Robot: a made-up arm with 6 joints. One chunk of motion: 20 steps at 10 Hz.
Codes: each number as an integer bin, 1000 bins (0 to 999) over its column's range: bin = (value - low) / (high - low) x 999, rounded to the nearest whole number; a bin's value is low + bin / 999 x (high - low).
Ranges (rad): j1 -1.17..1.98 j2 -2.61..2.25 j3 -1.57..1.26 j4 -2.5..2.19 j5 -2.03..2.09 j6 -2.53..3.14
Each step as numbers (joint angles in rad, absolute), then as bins.
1 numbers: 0.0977 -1.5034 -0.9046 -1.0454 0.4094 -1.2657
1 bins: 402 227 235 310 591 223
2 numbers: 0.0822 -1.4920 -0.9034 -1.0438 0.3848 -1.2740
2 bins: 397 230 235 310 586 221
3 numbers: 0.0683 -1.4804 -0.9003 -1.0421 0.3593 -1.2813
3 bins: 393 232 236 311 579 220
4 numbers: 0.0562 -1.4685 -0.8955 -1.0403 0.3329 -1.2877
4 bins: 389 235 238 311 573 219
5 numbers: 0.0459 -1.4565 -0.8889 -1.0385 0.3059 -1.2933
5 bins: 386 237 240 311 566 218
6 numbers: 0.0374 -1.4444 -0.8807 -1.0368 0.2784 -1.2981
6 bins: 383 240 243 312 560 217
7 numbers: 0.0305 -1.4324 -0.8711 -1.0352 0.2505 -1.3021
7 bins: 381 242 247 312 553 216
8 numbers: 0.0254 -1.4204 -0.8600 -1.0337 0.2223 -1.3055
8 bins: 379 245 251 312 546 216
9 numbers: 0.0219 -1.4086 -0.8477 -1.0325 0.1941 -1.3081
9 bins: 378 247 255 313 539 215
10 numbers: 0.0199 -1.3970 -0.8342 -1.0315 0.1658 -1.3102
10 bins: 377 249 260 313 532 215
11 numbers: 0.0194 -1.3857 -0.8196 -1.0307 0.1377 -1.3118
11 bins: 377 252 265 313 526 215
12 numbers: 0.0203 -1.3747 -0.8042 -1.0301 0.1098 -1.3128
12 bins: 377 254 270 313 519 214
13 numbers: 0.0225 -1.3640 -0.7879 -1.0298 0.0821 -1.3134
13 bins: 378 256 276 313 512 214
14 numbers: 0.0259 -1.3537 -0.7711 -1.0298 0.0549 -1.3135
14 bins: 379 258 282 313 506 214
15 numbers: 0.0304 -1.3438 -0.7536 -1.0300 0.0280 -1.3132
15 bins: 381 260 288 313 499 214
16 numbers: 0.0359 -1.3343 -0.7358 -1.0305 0.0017 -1.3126
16 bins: 382 262 294 313 493 214
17 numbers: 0.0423 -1.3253 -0.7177 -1.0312 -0.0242 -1.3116
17 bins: 384 264 301 313 486 215
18 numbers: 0.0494 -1.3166 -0.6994 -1.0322 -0.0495 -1.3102
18 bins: 387 266 307 313 480 215
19 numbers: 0.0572 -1.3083 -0.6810 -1.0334 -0.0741 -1.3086
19 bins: 389 268 314 312 474 215
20 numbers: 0.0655 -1.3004 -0.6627 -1.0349 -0.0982 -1.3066
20 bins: 392 269 320 312 468 216
